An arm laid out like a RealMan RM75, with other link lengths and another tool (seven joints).
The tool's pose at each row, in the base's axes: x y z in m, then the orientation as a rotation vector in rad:
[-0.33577, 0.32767, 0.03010, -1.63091, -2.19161, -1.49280]
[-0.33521, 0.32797, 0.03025, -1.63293, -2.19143, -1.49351]
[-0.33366, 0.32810, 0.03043, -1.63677, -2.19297, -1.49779]
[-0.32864, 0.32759, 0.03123, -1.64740, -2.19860, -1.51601]
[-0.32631, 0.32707, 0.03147, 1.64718, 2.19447, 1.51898]
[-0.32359, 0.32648, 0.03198, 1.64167, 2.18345, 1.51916]
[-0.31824, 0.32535, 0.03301, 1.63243, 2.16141, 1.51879]
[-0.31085, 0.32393, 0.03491, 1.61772, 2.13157, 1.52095]
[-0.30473, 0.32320, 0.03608, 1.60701, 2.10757, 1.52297]
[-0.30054, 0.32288, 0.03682, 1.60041, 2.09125, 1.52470]
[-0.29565, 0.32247, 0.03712, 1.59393, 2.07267, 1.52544]
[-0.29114, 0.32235, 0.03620, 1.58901, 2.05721, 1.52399]
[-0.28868, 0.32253, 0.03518, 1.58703, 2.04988, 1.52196]
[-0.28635, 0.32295, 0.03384, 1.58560, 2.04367, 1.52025]
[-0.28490, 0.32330, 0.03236, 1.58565, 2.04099, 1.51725]
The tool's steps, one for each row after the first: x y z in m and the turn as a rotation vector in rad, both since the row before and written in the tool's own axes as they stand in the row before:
[0.00004, 0.00052, 0.00040, -0.00106, -0.00127, 0.00036]
[-0.00051, 0.00128, 0.00074, -0.00417, -0.00335, -0.00127]
[-0.00221, 0.00429, 0.00167, -0.01605, -0.00998, -0.00598]
[-0.00130, 0.00189, 0.00069, -0.00736, -0.00529, -0.00310]
[-0.00140, 0.00235, 0.00072, -0.00902, -0.00559, -0.00385]
[-0.00272, 0.00462, 0.00149, -0.01744, -0.01153, -0.00657]
[-0.00344, 0.00665, 0.00206, -0.02485, -0.01378, -0.00967]
[-0.00273, 0.00513, 0.00237, -0.01980, -0.01073, -0.00683]
[-0.00176, 0.00341, 0.00186, -0.01337, -0.00698, -0.00401]
[-0.00235, 0.00353, 0.00249, -0.01471, -0.00870, -0.00412]
[-0.00250, 0.00230, 0.00311, -0.01172, -0.00860, -0.00364]
[-0.00139, 0.00082, 0.00213, -0.00519, -0.00498, -0.00185]
[-0.00128, 0.00047, 0.00236, -0.00433, -0.00421, -0.00138]
[-0.00100, -0.00021, 0.00184, -0.00121, -0.00335, -0.00078]

